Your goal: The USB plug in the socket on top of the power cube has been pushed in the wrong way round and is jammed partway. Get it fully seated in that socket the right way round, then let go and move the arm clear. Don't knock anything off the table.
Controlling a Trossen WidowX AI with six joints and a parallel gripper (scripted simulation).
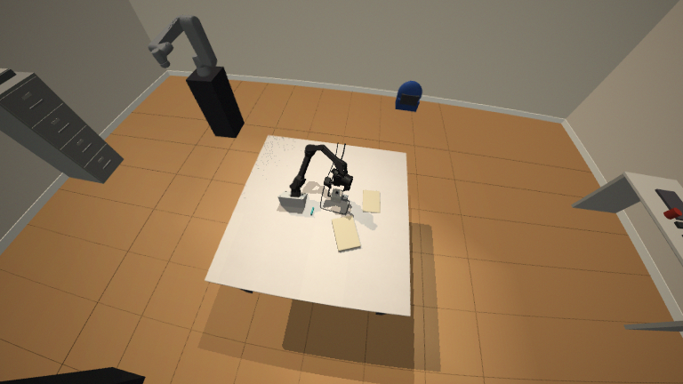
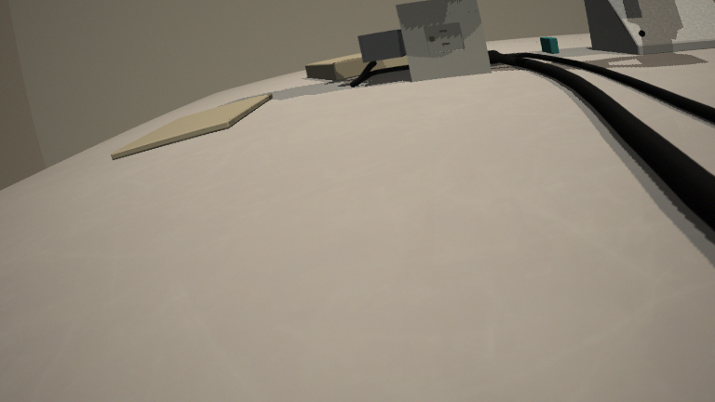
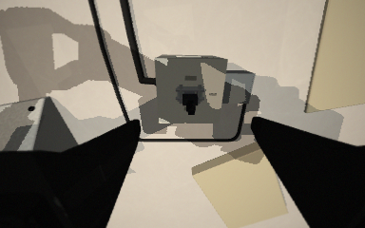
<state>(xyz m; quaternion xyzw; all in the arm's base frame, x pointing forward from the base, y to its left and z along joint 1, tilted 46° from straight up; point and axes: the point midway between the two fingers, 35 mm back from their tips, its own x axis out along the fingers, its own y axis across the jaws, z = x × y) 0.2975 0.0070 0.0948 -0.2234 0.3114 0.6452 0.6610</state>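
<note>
My gripper tip is now 4 cm above the black USB plug. From my gripper tip the other things lie so: small teal block: 16 cm behind, 13 cm to the right, 12 cm below.
</note>
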